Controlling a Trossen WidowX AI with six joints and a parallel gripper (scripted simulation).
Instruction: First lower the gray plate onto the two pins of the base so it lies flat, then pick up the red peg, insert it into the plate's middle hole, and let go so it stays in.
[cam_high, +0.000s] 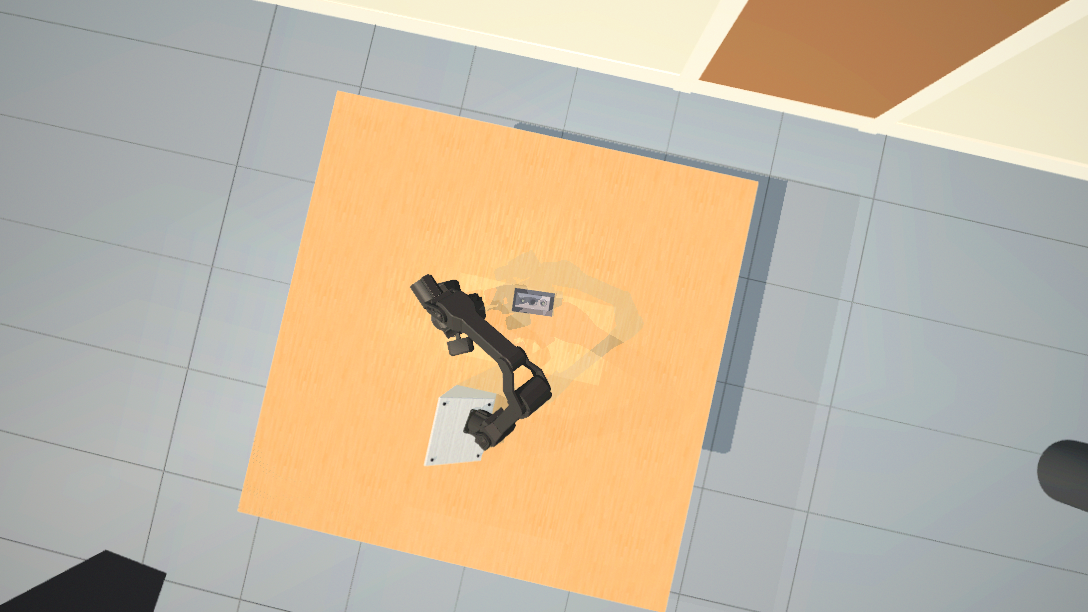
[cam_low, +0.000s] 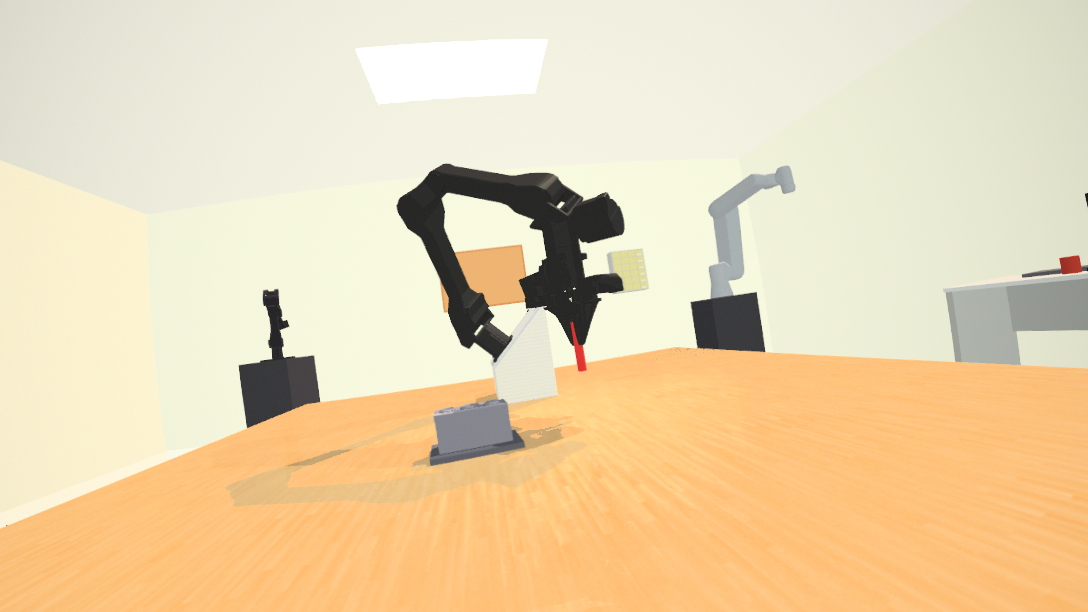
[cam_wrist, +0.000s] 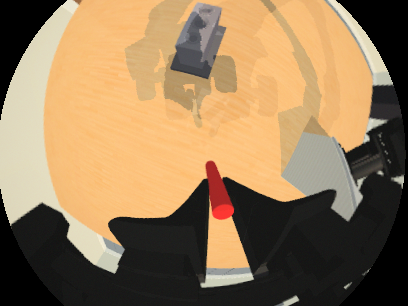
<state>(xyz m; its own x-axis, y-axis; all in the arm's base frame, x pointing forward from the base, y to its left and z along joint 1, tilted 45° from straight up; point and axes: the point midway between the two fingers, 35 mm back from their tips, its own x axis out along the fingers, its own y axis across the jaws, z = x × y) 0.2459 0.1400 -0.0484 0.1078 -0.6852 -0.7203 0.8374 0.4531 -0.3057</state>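
Now: gripper tip 11 cm short of the gray plate, 17 cm to the left of it and 7 cm above it. The rest, counted from my gripper tip: red peg: right at my gripper tip; base: 11 cm ahead, 17 cm to the right, 10 cm below.
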